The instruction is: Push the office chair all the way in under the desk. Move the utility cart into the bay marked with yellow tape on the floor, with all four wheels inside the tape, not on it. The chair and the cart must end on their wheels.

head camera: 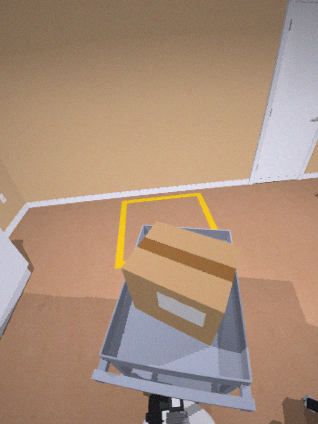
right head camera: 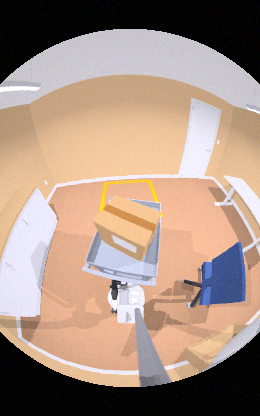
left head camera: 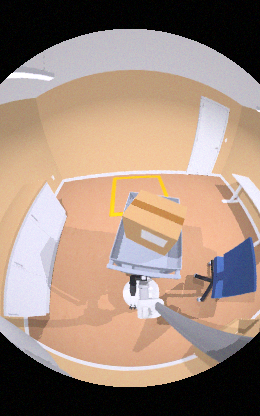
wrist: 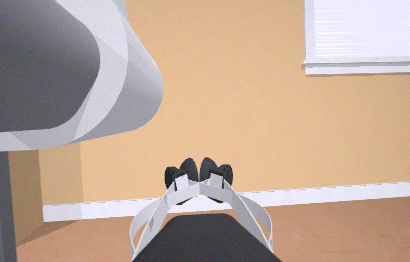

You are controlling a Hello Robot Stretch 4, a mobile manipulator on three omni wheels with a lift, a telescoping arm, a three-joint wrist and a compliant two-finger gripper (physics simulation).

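Frame: origin at the robot's base, x ahead, y left, z up, level; millimetres.
Seen in the pictures: gripper, fingertip midpoint: [right head camera: 114, 313] [left head camera: 132, 309] [wrist: 198, 172].
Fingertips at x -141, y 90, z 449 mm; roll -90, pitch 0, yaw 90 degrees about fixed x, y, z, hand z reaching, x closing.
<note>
Pixels of each thing's top centre, then the offset from my fingertips to it. "spot": a spot on its surface instead. Level surfaces: height alone.
- grey utility cart, surface spot: [head camera: 172, 390] [left head camera: 145, 272] [right head camera: 118, 277] spot: dx +311, dy -83, dz +388 mm
- white desk, surface height: dz +244 mm
- cardboard box, top centre: [head camera: 183, 257] [right head camera: 127, 216] [left head camera: 157, 210] dx +608, dy -150, dz +596 mm
The grey utility cart [head camera: 172, 390] [left head camera: 145, 271] [right head camera: 120, 276] stands upright between my base and the yellow tape bay [head camera: 122, 235] [left head camera: 113, 195] [right head camera: 127, 182]. Its far end covers the bay's near right part in the head views; its wheels are hidden. My gripper [wrist: 198, 172] is shut and empty, its fingertips together, facing a wall. In the left and right head views it is folded in over my base, behind the cart's handle. The blue office chair [left head camera: 235, 270] [right head camera: 225, 275] stands to the right, apart from the white desk [left head camera: 247, 186] [right head camera: 242, 189] at the right wall.
A cardboard box [head camera: 180, 280] [left head camera: 155, 220] [right head camera: 127, 227] sits askew in the cart's top tray. A white cabinet [head camera: 10, 280] [left head camera: 30, 265] [right head camera: 25, 260] stands at the left. A white door [head camera: 287, 100] [left head camera: 207, 135] [right head camera: 200, 135] is in the far wall, right of the bay.
</note>
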